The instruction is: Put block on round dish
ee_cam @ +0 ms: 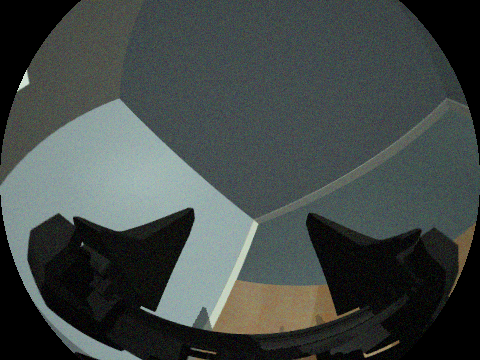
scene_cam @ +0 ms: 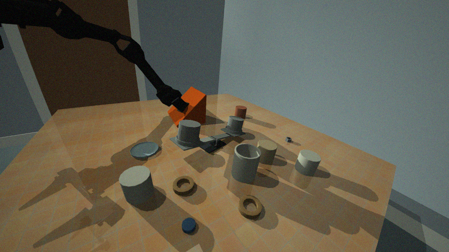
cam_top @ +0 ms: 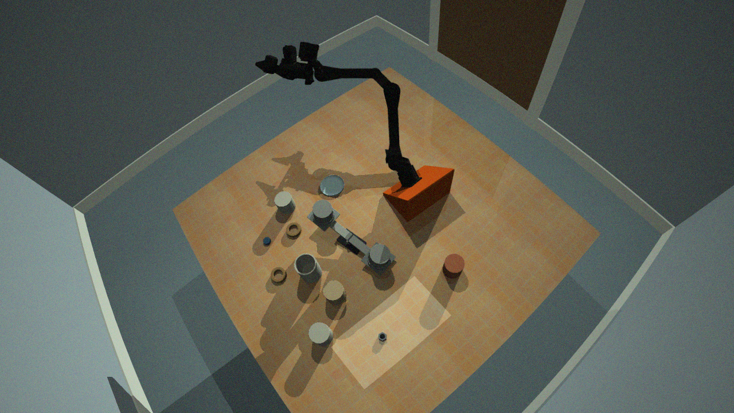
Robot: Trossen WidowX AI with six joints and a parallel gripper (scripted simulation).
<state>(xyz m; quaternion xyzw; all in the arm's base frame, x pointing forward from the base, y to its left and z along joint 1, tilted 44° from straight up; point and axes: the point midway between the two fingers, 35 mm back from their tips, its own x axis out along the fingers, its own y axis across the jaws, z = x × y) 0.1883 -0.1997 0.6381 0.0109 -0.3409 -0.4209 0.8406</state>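
Right now the pale green block is 14 cm ahead of my gripper tip, 73 cm to the left of it and 38 cm below it. From my gripper tip the other things lie so: balance: 16 cm ahead, 60 cm to the left, 38 cm below; pale blue round dish: 5 cm ahead, 36 cm to the left, 42 cm below; blue disc: 39 cm ahead, 36 cm to the left, 42 cm below.
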